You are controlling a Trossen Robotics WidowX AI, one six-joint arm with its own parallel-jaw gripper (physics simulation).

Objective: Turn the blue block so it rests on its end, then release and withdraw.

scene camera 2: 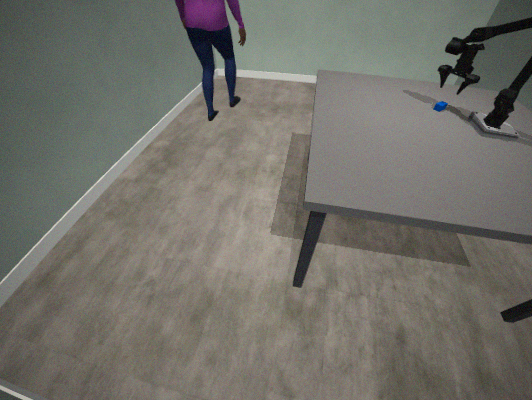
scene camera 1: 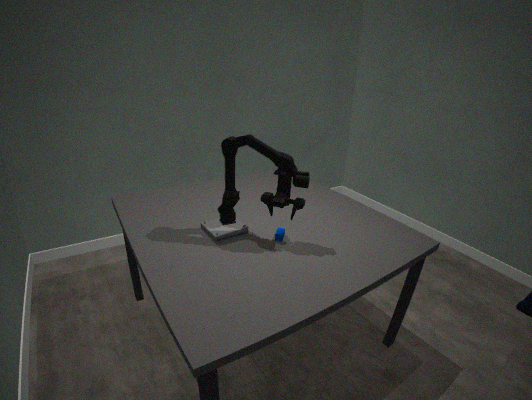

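The blue block [scene camera 1: 280, 234] [scene camera 2: 440, 106] rests on the grey table [scene camera 1: 240, 295] [scene camera 2: 370, 160], in front of the arm's base. In scene camera 1 it looks a little taller than wide; in scene camera 2 it looks small and wider than tall, so its exact pose is hard to tell. My gripper [scene camera 1: 282, 217] [scene camera 2: 450, 90] is open and empty, fingers pointing down, above the block and apart from it. The fingers are spread wider than the block.
The arm's pale base plate [scene camera 1: 225, 231] [scene camera 2: 511, 132] sits on the table close to the block. A person [scene camera 2: 206, 15] in a purple top and blue trousers stands beyond the table by the wall. A dark object [scene camera 1: 525, 303] shows at the right edge of scene camera 1.
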